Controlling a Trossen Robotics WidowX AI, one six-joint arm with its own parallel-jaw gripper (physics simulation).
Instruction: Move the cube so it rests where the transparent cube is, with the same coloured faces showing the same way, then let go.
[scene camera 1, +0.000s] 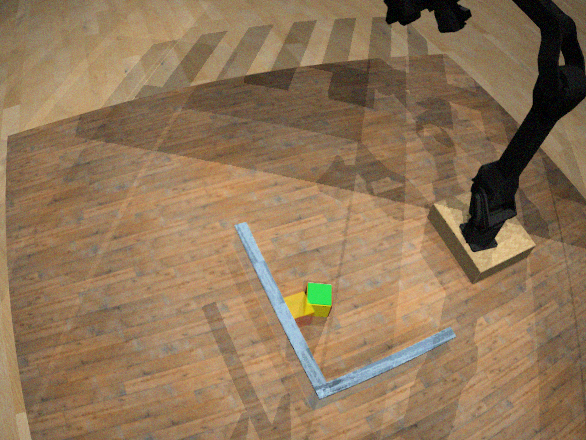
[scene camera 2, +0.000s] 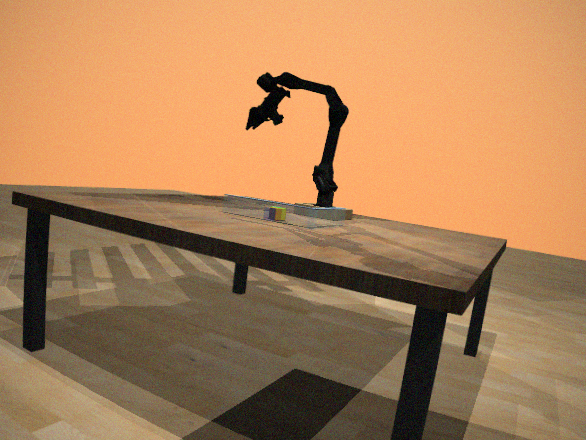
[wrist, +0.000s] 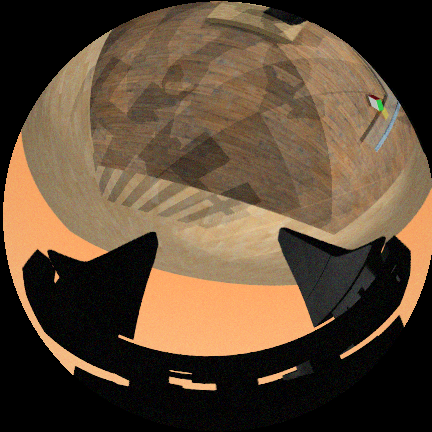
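Pixels of known places: gripper, fingertip midpoint: (scene camera 2: 249, 129) (wrist: 218, 236); arm's base, link origin: (scene camera 1: 478, 236) (scene camera 2: 324, 206).
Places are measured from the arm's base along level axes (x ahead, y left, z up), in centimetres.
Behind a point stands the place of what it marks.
The solid cube (scene camera 1: 319, 294) @[z -0.2, x 33.5, y 5.0 cm] (wrist: 376, 103) stands flat on the table with its green face up; a yellow side shows in scene camera 1, a white and a dark red side in the wrist view. The transparent cube (scene camera 1: 299, 305) @[z -0.2, x 37.1, y 6.3 cm] (wrist: 385, 114), yellow on top with a reddish side, is right beside it, between it and the long blue bar. In scene camera 2 the two cubes overlap as a small purple, orange and yellow patch, hard to tell apart. My gripper (scene camera 1: 422, 17) (scene camera 2: 250, 127) @[z 26.4, x 7.5, y -35.9 cm] (wrist: 218, 236) @[z 26.4, x 7.5, y -35.9 cm] is open and empty, high above the table and well away from both cubes.
Pale blue bars (scene camera 1: 272, 292) @[z 1.9, x 41.0, y 4.4 cm] (wrist: 388, 132) form an L around two sides of the cubes. The arm's base stands on a wooden block (scene camera 1: 515, 245) @[z 0.0, x -7.8, y 3.9 cm] (wrist: 250, 26) on the table (scene camera 1: 125, 210) @[z -4.2, x 63.0, y -20.7 cm] (scene camera 2: 430, 250) @[z -4.1, x 30.8, y 55.1 cm]. Shadows cross the table top.
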